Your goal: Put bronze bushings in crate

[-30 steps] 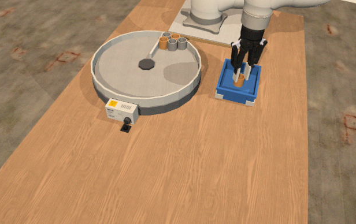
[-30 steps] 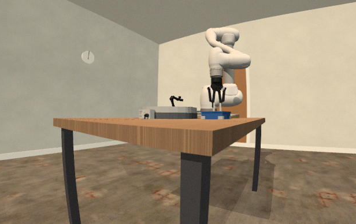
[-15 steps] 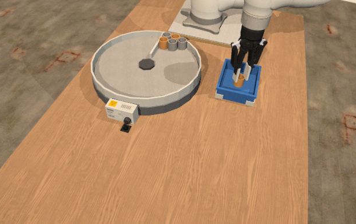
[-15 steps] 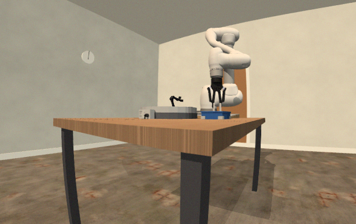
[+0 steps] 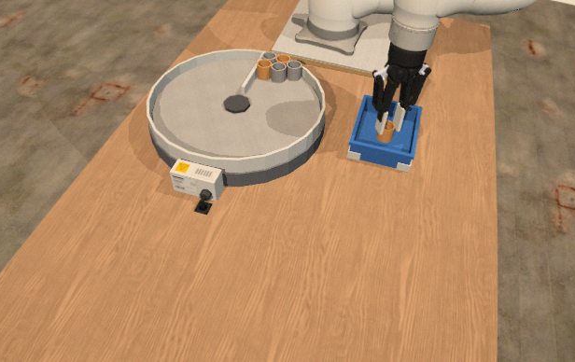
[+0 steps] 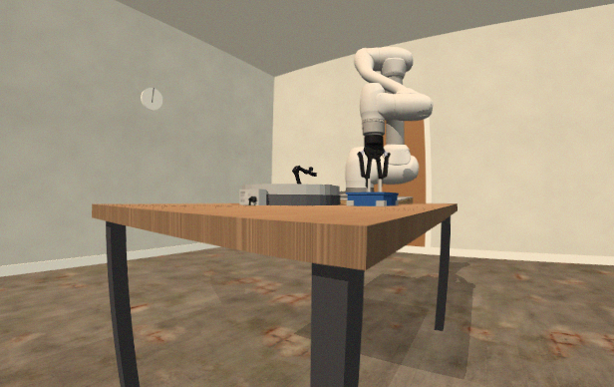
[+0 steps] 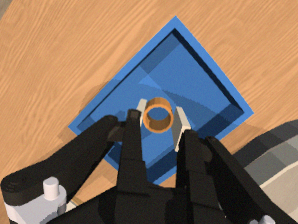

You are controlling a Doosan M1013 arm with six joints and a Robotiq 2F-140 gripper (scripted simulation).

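The crate is 4 cm below my hand. From my hand the other things lie so: round grey turning table (8 cm ahead, 35 cm to the right, 2 cm below).
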